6 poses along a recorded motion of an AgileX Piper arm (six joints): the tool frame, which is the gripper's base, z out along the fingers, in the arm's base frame.
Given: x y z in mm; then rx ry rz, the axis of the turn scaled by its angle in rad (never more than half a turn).
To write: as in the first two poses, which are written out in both.
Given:
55, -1, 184, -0.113, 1.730, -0.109
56, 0, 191, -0.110, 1.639, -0.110
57, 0, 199, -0.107, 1.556, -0.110
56, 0, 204, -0.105, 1.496, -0.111
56, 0, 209, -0.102, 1.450, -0.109
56, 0, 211, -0.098, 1.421, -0.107
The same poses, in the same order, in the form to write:
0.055, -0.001, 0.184, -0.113, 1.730, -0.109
0.056, 0.000, 0.191, -0.110, 1.639, -0.110
0.057, 0.000, 0.199, -0.107, 1.556, -0.110
0.056, 0.000, 0.204, -0.105, 1.496, -0.111
0.056, 0.000, 0.209, -0.102, 1.450, -0.109
0.056, 0.000, 0.211, -0.098, 1.421, -0.107

